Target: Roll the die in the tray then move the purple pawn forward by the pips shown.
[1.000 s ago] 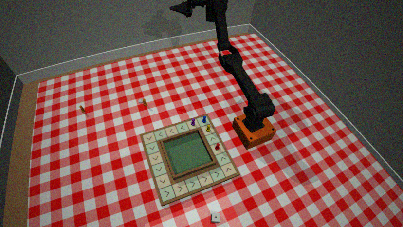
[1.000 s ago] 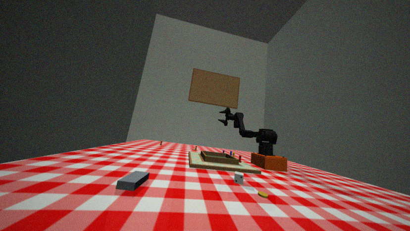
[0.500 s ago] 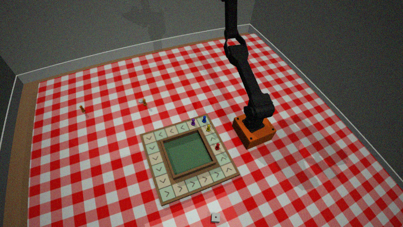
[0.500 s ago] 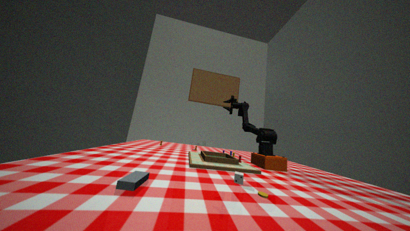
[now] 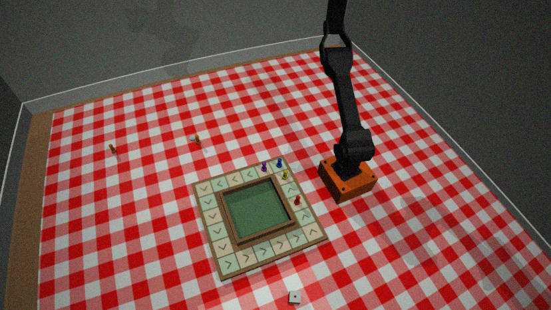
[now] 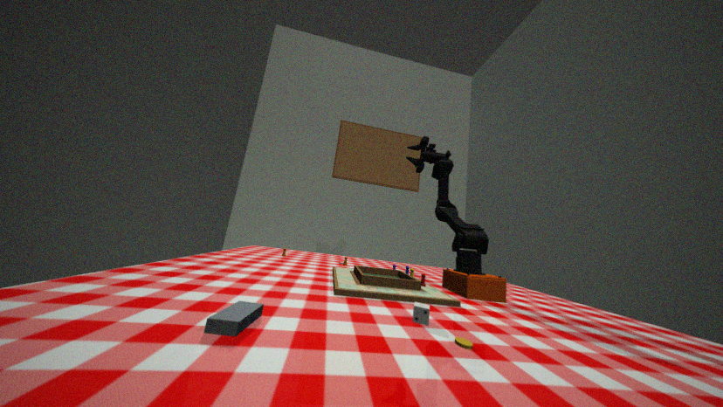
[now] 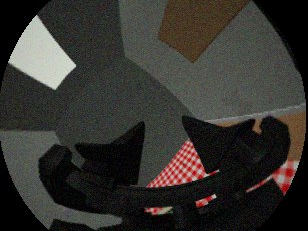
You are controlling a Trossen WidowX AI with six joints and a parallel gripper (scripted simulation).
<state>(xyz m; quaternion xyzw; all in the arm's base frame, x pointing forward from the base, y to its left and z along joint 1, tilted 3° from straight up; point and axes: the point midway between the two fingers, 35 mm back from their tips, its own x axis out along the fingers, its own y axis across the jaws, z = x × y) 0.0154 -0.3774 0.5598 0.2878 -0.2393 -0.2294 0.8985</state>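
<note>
Right now my gripper tip is 640 mm to the right of the white die, 600 mm above it and 220 mm short of it. From my gripper tip the other things lie so: blue pawn (590 mm below, 300 mm to the left, 80 mm ahead); then purple pawn (590 mm below, 290 mm to the left, 130 mm ahead); then yellow pawn (590 mm below, 340 mm to the left, 90 mm ahead).
</note>
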